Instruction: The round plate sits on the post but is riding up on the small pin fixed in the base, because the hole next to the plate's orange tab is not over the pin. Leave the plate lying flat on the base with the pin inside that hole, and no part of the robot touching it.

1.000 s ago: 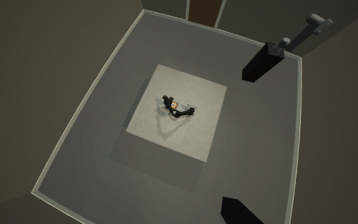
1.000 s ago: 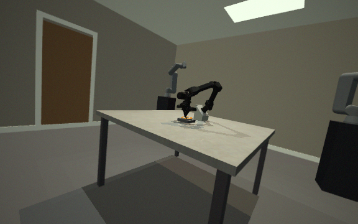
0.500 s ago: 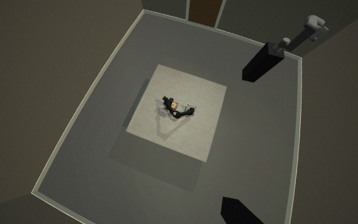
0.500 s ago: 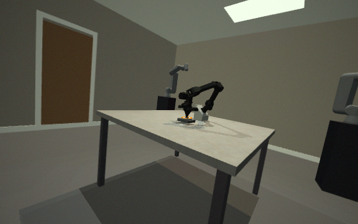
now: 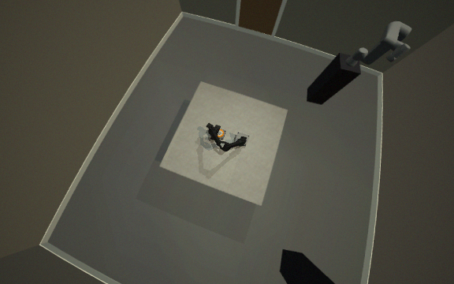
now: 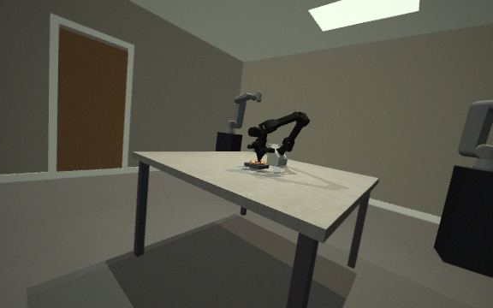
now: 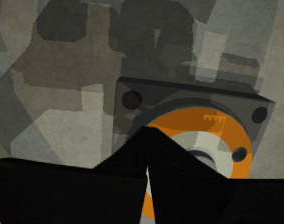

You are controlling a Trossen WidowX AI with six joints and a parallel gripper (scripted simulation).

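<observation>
The base is 4 cm behind my gripper tip, 3 cm to the right of it and 2 cm below it.
</observation>
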